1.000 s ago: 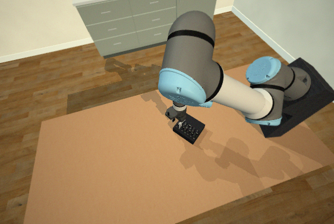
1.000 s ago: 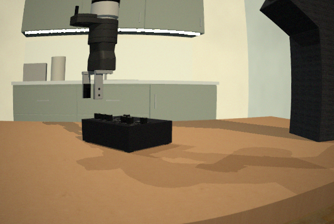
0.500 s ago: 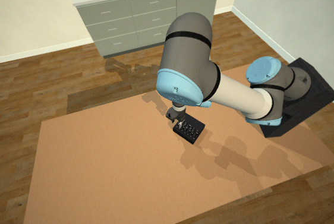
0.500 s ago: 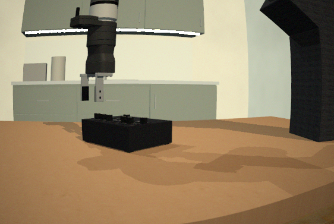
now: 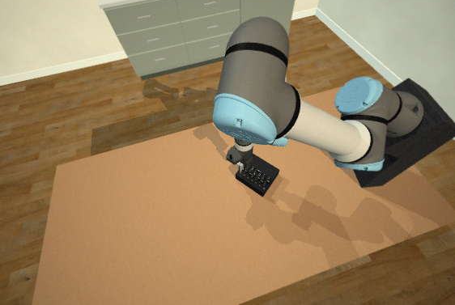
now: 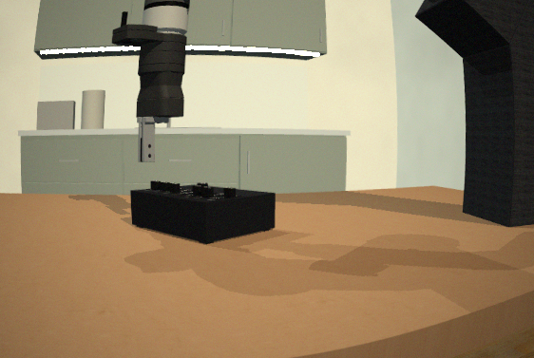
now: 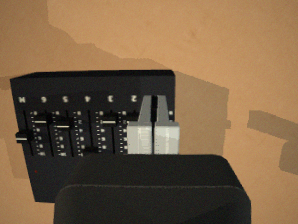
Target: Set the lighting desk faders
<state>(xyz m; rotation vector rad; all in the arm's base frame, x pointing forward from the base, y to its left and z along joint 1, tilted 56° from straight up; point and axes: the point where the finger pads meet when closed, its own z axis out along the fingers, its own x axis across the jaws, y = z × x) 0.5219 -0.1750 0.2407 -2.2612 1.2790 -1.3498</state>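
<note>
My hand is 20 mm past the channel 1 cap, 10 mm to the left of it and 50 mm above it. Round my hand: channel 2 cap: 30 mm behind, 10 mm to the left, 50 mm below; then channel 3 cap: 30 mm behind, 30 mm to the left, 50 mm below; then channel 4 cap: 70 mm behind, 40 mm to the left, 50 mm below.
</note>
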